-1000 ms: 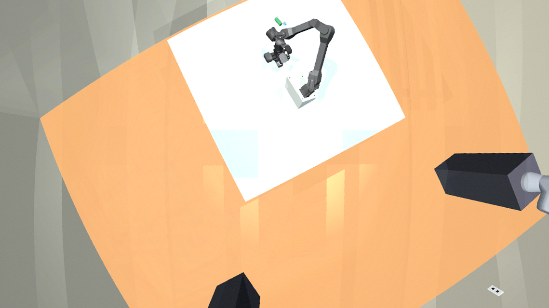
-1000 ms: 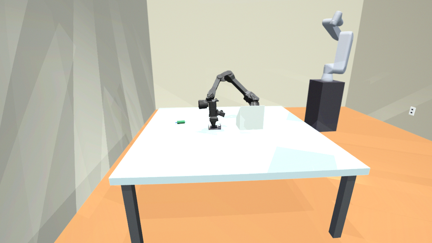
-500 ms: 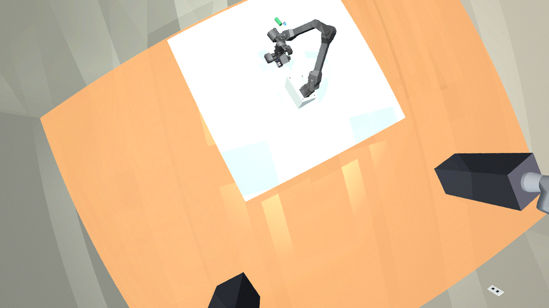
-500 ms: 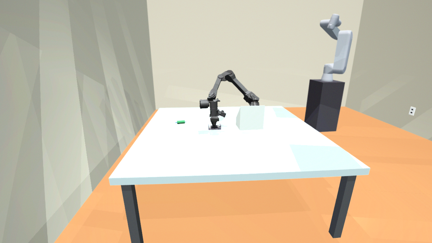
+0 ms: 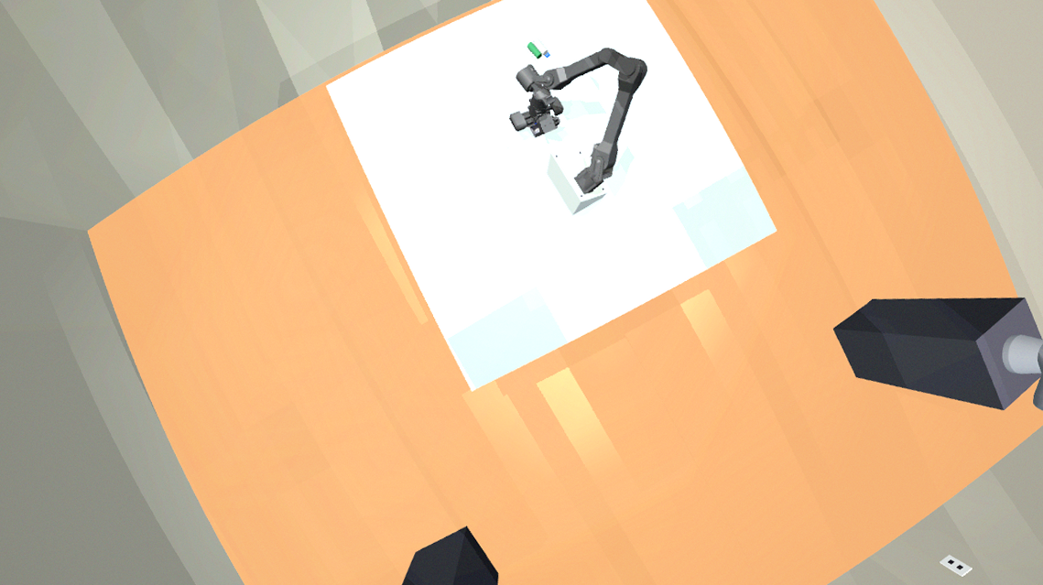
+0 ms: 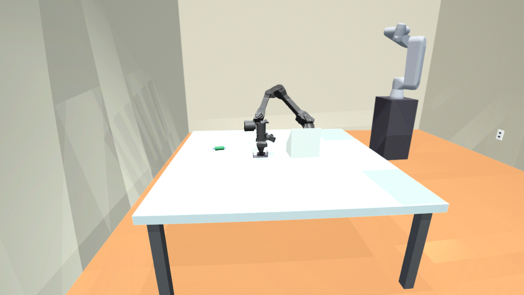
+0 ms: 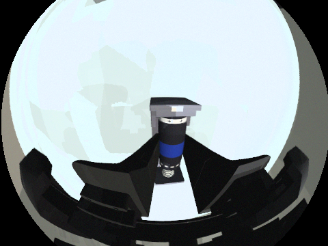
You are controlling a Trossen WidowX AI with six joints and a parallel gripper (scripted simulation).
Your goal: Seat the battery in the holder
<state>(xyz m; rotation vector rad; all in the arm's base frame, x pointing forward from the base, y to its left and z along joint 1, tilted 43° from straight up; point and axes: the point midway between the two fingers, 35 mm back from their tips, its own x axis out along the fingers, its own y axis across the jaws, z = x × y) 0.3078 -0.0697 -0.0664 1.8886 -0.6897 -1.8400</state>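
Right now my gripper tip is 1 cm below the battery.
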